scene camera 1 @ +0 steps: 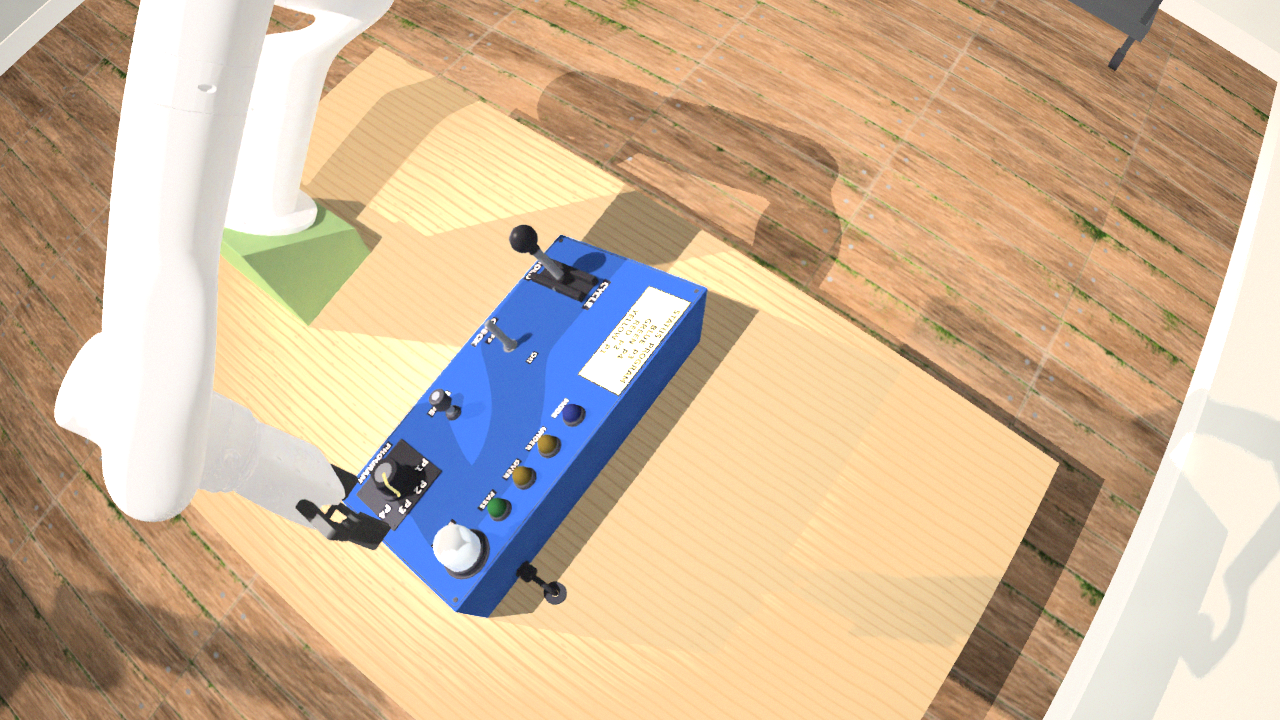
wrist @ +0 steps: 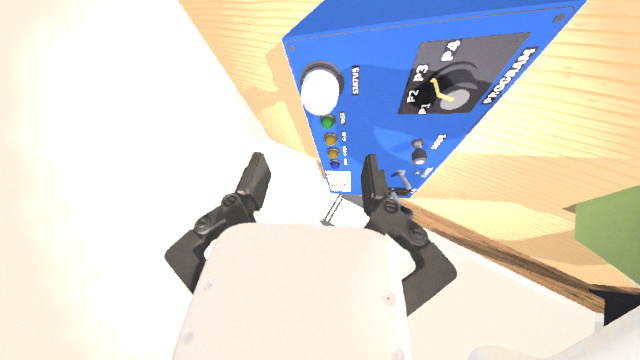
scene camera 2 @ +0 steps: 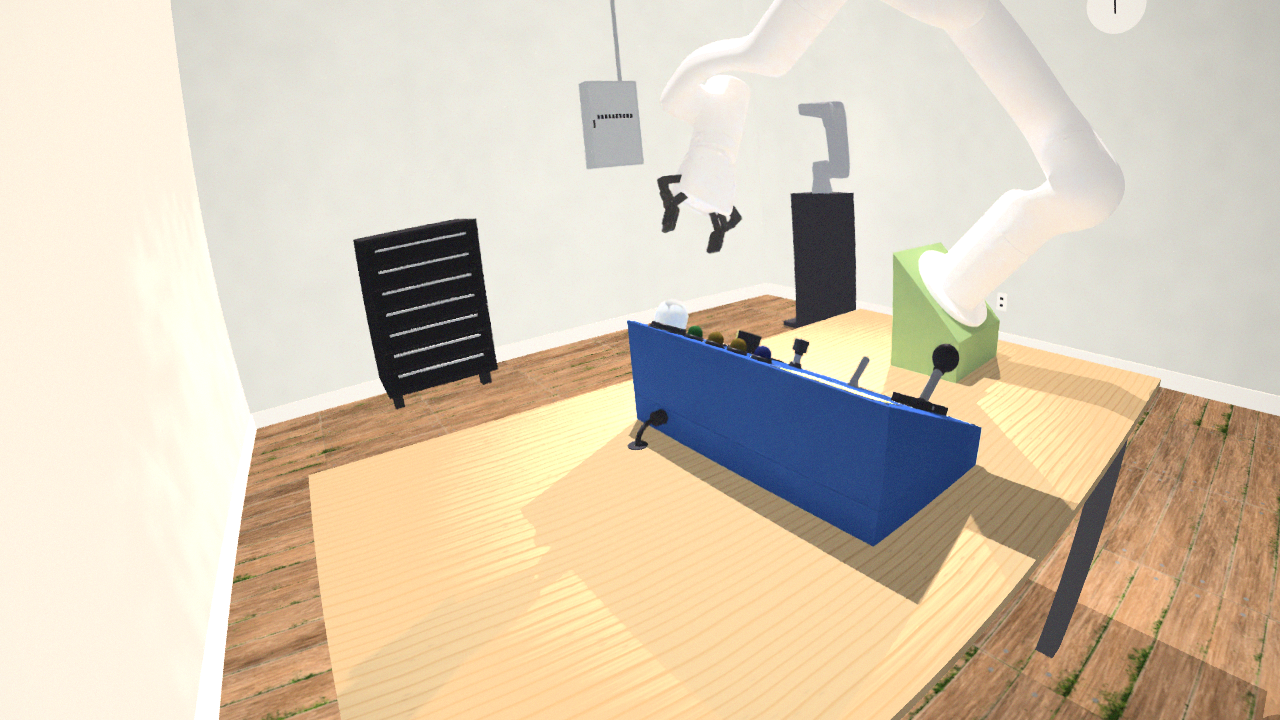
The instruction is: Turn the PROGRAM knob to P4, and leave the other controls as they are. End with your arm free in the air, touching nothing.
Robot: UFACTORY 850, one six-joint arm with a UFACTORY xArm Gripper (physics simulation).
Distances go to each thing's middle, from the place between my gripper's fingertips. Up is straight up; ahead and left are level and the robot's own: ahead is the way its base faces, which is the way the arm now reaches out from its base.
My hand is 220 mm to the right of the blue control box [scene camera 1: 535, 422], 190 mm above it and 10 mm short of it. From my hand the other things lie so: ball-topped lever [scene camera 1: 523, 238] 400 mm to the left, 160 mm below, 120 mm behind.
